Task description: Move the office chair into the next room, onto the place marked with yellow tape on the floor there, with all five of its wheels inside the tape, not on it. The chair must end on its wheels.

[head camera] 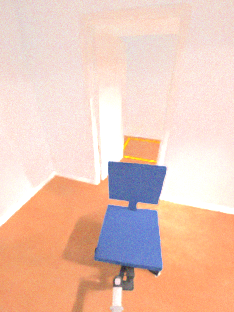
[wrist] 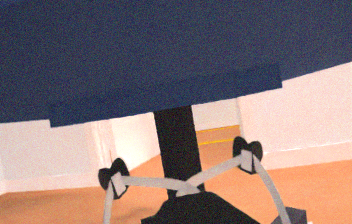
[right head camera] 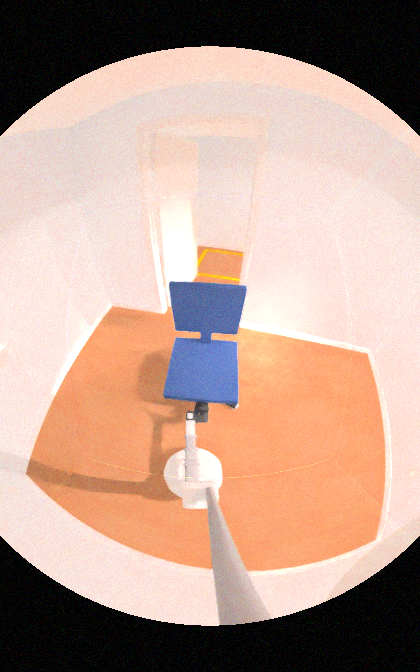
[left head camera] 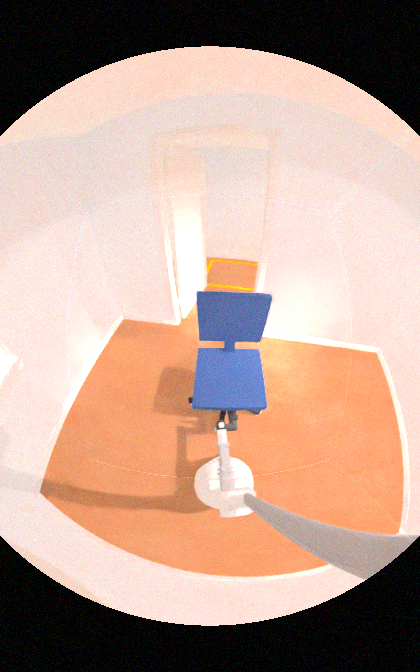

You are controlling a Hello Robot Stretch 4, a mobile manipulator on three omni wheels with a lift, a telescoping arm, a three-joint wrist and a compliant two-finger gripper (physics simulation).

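Frame: origin at the robot's base, x ahead, y left, z up, level; centimetres.
Seen in the pictures: gripper, fingertip midpoint: (wrist: 180, 159).
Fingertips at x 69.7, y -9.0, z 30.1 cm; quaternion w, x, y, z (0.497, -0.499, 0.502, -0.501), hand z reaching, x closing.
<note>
Offsets run from my fingertips to a thing's top centre. "*": to the spot under its first point.
The office chair @(* dx -2.9, dy -0.8, dz +14.1 cm) (head camera: 131, 237) (left head camera: 229, 378) (right head camera: 202, 370) stands upright, with a blue seat and backrest. Its backrest is on the doorway side. In the wrist view its seat underside @(* dx -15.8, dy -0.1, dz +8.1 cm) (wrist: 170, 55) fills the top, with the black post @(* dx +0.3, dy +0.3, dz +1.7 cm) (wrist: 175, 145) below. My gripper (wrist: 180, 159) is open, its fingertips apart on either side of the post in that view, below the seat. The seat and wrist hide the fingers in the head views. The yellow tape (head camera: 140, 159) (left head camera: 230, 287) (right head camera: 218, 276) (wrist: 220, 142) shows on the floor beyond the doorway. Most of the chair's wheels are hidden.
A white door (head camera: 111, 115) (left head camera: 189, 250) (right head camera: 178, 240) stands open at the left side of the doorway. Walls with white skirting flank the opening. My round white base (left head camera: 205, 482) (right head camera: 175, 475) is on the near side of the chair.
</note>
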